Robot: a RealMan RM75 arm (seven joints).
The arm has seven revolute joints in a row. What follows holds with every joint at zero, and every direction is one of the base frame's.
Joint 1 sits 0.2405 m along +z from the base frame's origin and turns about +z.
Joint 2 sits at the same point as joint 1 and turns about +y.
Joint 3 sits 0.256 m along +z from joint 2 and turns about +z.
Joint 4 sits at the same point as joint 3 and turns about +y.
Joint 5 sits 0.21 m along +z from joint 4 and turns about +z.
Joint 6 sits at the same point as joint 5 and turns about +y.
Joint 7 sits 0.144 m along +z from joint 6 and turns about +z.
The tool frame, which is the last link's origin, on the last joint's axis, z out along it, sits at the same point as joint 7; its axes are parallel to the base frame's.
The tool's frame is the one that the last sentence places.
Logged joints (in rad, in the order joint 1, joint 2, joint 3, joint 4, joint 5, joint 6, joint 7), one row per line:
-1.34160 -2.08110 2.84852 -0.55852 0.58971 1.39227 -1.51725
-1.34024 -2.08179 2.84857 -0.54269 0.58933 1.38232 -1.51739
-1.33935 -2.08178 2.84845 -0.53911 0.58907 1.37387 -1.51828
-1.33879 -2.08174 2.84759 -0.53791 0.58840 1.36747 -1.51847
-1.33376 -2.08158 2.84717 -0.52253 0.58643 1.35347 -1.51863
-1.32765 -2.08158 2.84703 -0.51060 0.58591 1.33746 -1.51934
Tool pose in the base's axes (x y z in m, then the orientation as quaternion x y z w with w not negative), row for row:
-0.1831 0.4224 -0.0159 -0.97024 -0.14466 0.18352 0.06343
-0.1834 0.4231 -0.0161 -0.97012 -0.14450 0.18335 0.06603
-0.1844 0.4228 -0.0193 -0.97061 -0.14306 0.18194 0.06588
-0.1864 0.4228 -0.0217 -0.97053 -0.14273 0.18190 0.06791
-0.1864 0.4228 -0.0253 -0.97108 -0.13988 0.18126 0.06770
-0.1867 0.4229 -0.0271 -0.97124 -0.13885 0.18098 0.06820
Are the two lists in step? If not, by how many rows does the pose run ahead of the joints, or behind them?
The pose runs 2 rows ahead of the joints: the pose in row i belongs to the joints in row i + 2.
